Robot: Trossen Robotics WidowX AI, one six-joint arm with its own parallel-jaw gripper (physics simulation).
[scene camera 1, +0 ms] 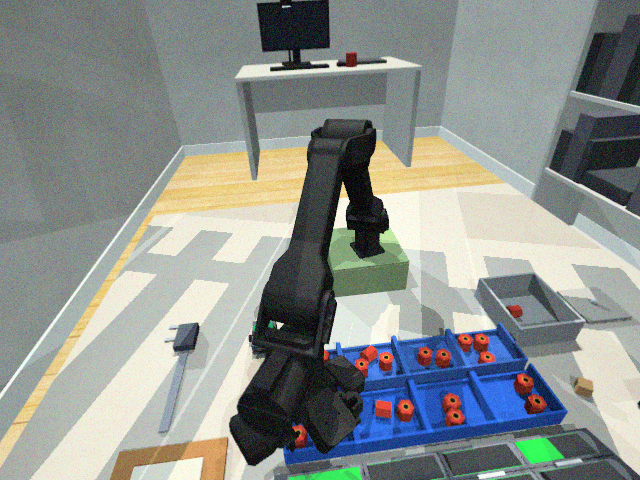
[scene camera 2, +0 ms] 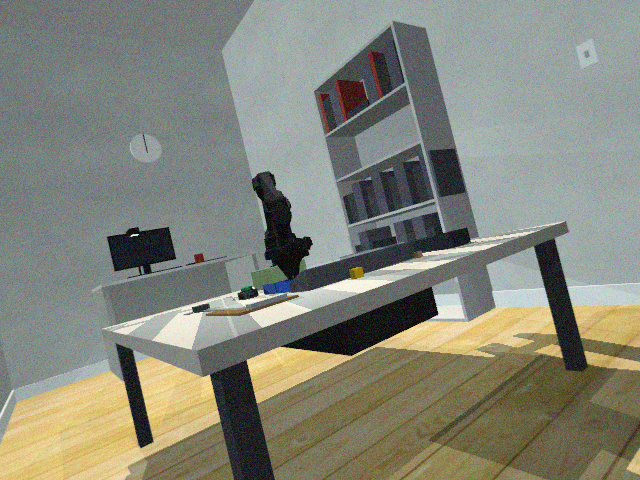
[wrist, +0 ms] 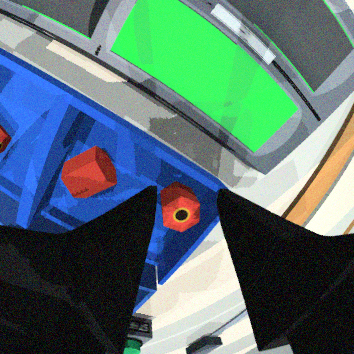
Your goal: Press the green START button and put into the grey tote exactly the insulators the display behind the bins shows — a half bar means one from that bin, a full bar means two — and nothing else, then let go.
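Frame: origin at the arm's base, x right, y back, z down, level; metres.
Seen in the pictures: gripper, fingertip midpoint: (scene camera 1: 302, 441) (wrist: 187, 194); arm's base, link origin: (scene camera 1: 367, 248).
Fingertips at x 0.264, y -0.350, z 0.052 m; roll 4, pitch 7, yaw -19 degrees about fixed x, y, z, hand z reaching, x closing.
Observation:
Pixels of each thing's middle, then the offset from my fingertips to it. "spot": a spot on its surface instead.
- second insulator, body centre: (wrist: 89, 172) dx -0.058, dy +0.012, dz +0.014 m
- grey tote, body centre: (scene camera 1: 524, 307) (scene camera 2: 363, 258) dx -0.512, dy +0.106, dz +0.005 m
- green START button, body centre: (wrist: 125, 338) (scene camera 1: 264, 333) (scene camera 2: 247, 292) dx +0.015, dy +0.233, dz +0.011 m
- dark-headed tool, surface spot: (scene camera 1: 186, 335) spot: dx +0.167, dy +0.286, dz +0.013 m
- tan block, body centre: (scene camera 1: 583, 387) dx -0.475, dy -0.064, dz +0.022 m
- yellow block, body centre: (scene camera 2: 356, 273) dx -0.054, dy -0.205, dz +0.018 m
- thin grey plate, body centre: (scene camera 1: 592, 304) dx -0.678, dy +0.078, dz +0.028 m
My gripper (scene camera 1: 292, 446) (scene camera 2: 292, 276) (wrist: 187, 194) is partly open over the end compartment of the blue bins (scene camera 1: 429, 436) (scene camera 2: 276, 286). In the wrist view a red insulator (wrist: 181, 207) shows between the fingertips, ungripped; a second insulator (wrist: 89, 172) lies beside the left finger in the same compartment. The grey tote (scene camera 1: 547, 326) holds a red insulator (scene camera 1: 514, 311). The display (scene camera 1: 539, 449) (scene camera 2: 356, 266) (wrist: 205, 75) shows green bars; one is cut off by the scene camera 1 frame edge. The green START button (scene camera 2: 247, 289) (wrist: 132, 346) is partly hidden by the arm in scene camera 1.
A dark-headed tool (scene camera 1: 186, 335) and a brown-bordered board (scene camera 1: 211, 459) (scene camera 2: 222, 312) lie on the table to the left. A tan block (scene camera 1: 583, 386) lies right of the bins. A yellow block (scene camera 2: 356, 272) stands near the display. A thin grey plate (scene camera 1: 602, 308) lies beside the tote.

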